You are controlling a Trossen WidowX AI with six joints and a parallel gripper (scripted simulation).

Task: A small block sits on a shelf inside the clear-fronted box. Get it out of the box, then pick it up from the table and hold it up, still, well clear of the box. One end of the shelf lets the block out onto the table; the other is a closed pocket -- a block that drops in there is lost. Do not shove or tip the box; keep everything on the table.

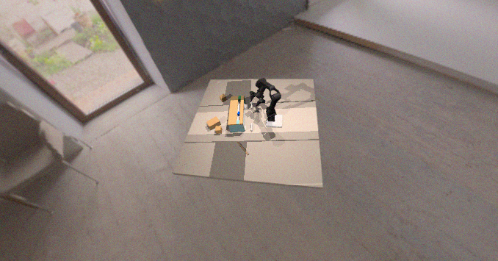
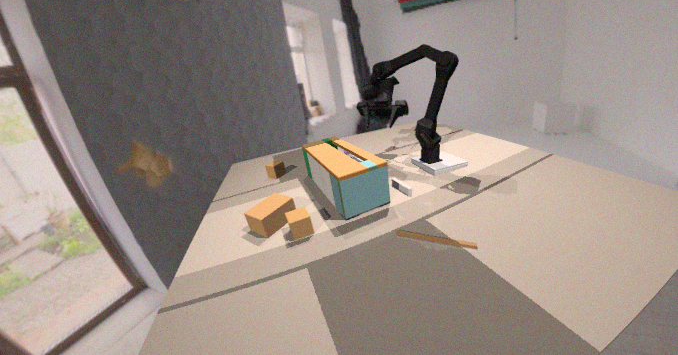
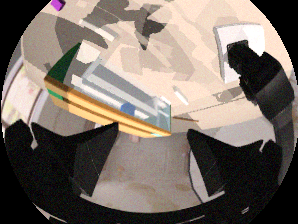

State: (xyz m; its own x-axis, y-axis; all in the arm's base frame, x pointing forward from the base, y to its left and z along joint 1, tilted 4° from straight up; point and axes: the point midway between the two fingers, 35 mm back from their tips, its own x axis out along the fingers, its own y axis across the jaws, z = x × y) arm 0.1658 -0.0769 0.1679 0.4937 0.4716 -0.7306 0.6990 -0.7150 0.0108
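The blue block is 14 cm ahead of my gripper tip, 8 cm below it and 5 cm to the left of it. Round my gripper tip: box: 14 cm ahead, 11 cm below, 2 cm to the left; thin wooden stick: 40 cm to the left, 17 cm below, 8 cm ahead.
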